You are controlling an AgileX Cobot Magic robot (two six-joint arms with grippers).
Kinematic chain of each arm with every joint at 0, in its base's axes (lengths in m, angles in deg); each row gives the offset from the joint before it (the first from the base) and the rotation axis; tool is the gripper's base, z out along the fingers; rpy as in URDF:
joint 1: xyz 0 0 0.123 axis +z
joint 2: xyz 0 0 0 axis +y
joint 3: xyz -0.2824 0 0.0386 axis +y
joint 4: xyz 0.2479 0 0.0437 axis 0.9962 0 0.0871
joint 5: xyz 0 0 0 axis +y
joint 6: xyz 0.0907 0 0.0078 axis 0.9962 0 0.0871
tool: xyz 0 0 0 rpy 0 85 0
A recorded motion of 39 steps. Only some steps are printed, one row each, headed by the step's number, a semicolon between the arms.
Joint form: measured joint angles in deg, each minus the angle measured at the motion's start. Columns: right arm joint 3, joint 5, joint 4, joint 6, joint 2, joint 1; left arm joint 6, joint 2, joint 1, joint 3, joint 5, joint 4.
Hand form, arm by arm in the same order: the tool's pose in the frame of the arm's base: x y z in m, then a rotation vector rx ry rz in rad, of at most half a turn. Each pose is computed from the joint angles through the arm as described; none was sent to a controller.
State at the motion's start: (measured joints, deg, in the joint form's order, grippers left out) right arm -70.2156 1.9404 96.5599 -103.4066 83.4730 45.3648; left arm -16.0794 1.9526 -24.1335 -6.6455 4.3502 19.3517
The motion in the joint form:
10: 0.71 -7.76 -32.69 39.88 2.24 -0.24; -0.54 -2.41 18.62 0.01 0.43 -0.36
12: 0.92 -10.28 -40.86 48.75 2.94 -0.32; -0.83 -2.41 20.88 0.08 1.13 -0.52
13: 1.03 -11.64 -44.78 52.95 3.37 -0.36; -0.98 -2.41 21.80 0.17 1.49 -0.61
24: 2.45 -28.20 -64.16 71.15 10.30 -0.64; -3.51 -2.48 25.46 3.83 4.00 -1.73
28: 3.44 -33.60 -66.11 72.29 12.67 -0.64; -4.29 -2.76 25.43 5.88 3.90 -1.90
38: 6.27 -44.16 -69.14 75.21 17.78 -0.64; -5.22 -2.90 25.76 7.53 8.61 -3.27
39: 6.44 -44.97 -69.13 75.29 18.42 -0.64; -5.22 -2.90 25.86 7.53 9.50 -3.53
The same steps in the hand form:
10: 0.2579 0.2474 0.3666 -0.6035 1.6399 0.5051; 0.0481 -0.0021 0.2452 0.0759 1.4367 -0.0264
12: 0.2622 0.2473 0.3643 -0.5645 1.6285 0.4932; 0.0484 0.0001 0.2437 0.0393 1.4510 0.0022
13: 0.2645 0.2476 0.3631 -0.5467 1.6193 0.4884; 0.0486 0.0010 0.2427 0.0233 1.4590 0.0133
24: 0.2904 0.2574 0.3352 -0.4453 1.4920 0.3976; 0.0530 0.0053 0.2176 -0.0819 1.5621 0.0232
28: 0.2967 0.2599 0.3216 -0.4298 1.4584 0.3594; 0.0545 0.0052 0.2059 -0.0944 1.5907 0.0100
38: 0.3059 0.2634 0.2867 -0.4018 1.4135 0.3047; 0.0548 0.0072 0.1891 -0.1535 1.6929 0.0010
39: 0.3071 0.2639 0.2824 -0.3998 1.4142 0.2986; 0.0545 0.0076 0.1877 -0.1626 1.7073 0.0018

